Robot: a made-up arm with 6 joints.
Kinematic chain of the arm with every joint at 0, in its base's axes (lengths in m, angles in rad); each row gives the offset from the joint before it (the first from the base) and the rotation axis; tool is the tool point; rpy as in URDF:
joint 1: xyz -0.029 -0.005 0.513 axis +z
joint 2: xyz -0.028 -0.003 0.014 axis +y
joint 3: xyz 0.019 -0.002 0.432 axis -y
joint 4: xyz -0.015 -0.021 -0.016 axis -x
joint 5: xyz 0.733 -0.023 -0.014 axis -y
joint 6: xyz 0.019 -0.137 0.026 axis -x
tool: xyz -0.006 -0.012 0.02 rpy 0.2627 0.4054 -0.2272
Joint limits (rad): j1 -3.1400..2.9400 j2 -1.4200..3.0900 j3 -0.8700..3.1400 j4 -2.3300..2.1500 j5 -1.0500..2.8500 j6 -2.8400..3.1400
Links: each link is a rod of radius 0.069 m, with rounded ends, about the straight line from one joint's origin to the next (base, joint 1, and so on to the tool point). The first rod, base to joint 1, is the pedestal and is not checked.
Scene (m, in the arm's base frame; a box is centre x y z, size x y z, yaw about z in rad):
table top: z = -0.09
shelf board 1: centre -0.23 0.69 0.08 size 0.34 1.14 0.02 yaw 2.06
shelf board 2: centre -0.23 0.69 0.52 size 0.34 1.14 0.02 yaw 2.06
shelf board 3: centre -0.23 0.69 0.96 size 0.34 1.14 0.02 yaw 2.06
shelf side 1: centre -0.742 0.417 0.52 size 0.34 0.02 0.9 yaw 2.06
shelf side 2: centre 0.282 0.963 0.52 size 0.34 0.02 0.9 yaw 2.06
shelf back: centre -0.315 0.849 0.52 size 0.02 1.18 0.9 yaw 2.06
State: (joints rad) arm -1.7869 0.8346 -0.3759 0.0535 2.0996 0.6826
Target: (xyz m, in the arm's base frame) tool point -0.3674 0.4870 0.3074
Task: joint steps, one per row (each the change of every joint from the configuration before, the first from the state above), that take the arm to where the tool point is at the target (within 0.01 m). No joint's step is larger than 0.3 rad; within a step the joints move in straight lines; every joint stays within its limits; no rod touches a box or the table.
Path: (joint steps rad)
1: -0.0298 0.2469 -0.2471 -0.2603 0.0522 -0.2769
2: -0.0299 0.2469 -0.2470 -0.2603 0.0522 -0.2770
3: 0.1870 0.2605 0.0000 -0.0314 0.0067 0.1744
4: 0.1869 0.2605 0.0000 -0.0314 0.0066 0.1744
5: 0.1869 0.2605 0.0000 -0.0313 0.0067 0.1744
6: 0.0009 0.2496 0.1168 0.1989 0.0032 -0.0062
7: 0.0008 0.2497 0.1169 0.1990 0.0031 -0.0061
8: 0.0009 0.2496 0.1168 0.1989 0.0032 -0.0062

